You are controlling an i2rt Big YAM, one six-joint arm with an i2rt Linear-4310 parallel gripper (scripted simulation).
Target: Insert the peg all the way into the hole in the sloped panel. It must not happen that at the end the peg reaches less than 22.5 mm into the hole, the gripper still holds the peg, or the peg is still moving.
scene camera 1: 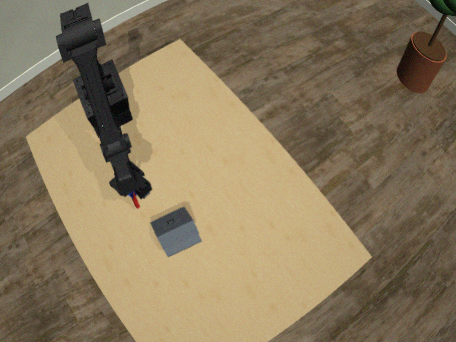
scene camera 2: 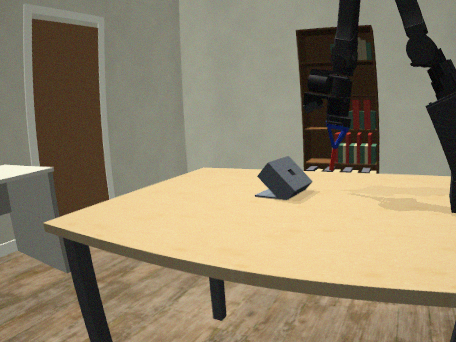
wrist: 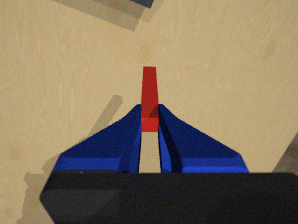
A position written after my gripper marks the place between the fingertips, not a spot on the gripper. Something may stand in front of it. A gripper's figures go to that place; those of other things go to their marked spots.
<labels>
My gripper [wrist: 149, 111] is 0.13 m from the lens. A peg [wrist: 149, 111] is 0.12 m from the lens.
</labels>
